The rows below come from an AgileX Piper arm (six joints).
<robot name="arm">
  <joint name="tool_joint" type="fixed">
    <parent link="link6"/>
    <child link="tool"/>
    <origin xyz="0 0 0" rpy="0 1.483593 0"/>
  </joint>
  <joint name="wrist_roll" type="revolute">
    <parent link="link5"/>
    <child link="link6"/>
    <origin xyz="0.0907 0 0.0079" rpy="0 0 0"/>
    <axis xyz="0.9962 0 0.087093"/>
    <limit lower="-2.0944" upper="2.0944"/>
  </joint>
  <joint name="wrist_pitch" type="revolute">
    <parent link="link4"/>
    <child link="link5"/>
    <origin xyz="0 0 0" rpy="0 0 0"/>
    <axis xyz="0 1 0"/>
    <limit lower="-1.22" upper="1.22"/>
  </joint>
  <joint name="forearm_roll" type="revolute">
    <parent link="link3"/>
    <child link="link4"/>
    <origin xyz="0.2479 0 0.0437" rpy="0 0 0"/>
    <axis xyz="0.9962 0 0.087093"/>
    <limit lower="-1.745" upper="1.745"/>
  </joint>
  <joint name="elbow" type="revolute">
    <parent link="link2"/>
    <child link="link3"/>
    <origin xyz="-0.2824 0 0.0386" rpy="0 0 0"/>
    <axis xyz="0 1 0"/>
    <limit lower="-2.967" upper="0"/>
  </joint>
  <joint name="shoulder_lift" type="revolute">
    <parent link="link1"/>
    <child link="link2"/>
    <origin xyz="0 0 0" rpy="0 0 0"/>
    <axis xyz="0 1 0"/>
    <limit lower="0" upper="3.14"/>
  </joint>
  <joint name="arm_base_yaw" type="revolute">
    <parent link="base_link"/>
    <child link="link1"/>
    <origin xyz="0 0 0.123" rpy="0 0 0"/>
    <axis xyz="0 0 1"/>
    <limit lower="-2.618" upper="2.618"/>
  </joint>
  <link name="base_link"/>
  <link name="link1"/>
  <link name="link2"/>
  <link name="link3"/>
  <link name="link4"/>
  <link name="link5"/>
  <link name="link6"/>
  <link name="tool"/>
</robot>
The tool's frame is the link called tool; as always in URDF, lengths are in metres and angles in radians.
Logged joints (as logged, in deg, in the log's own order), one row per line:
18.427, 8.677, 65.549, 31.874, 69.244, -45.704
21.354, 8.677, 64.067, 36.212, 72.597, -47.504
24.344, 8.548, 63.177, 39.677, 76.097, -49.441
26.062, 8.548, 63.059, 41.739, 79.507, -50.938
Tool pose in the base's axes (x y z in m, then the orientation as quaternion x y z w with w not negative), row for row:
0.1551, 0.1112, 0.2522, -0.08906, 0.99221, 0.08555, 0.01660
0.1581, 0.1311, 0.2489, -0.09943, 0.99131, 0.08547, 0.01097
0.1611, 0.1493, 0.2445, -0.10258, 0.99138, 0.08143, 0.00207
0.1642, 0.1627, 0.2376, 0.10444, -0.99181, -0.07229, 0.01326
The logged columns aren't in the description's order. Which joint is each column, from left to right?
Columns, left to right: wrist_roll, forearm_roll, wrist_pitch, arm_base_yaw, shoulder_lift, elbow.
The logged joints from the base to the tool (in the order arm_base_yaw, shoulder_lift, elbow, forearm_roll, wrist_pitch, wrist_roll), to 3 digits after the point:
31.874, 69.244, -45.704, 8.677, 65.549, 18.427
36.212, 72.597, -47.504, 8.677, 64.067, 21.354
39.677, 76.097, -49.441, 8.548, 63.177, 24.344
41.739, 79.507, -50.938, 8.548, 63.059, 26.062

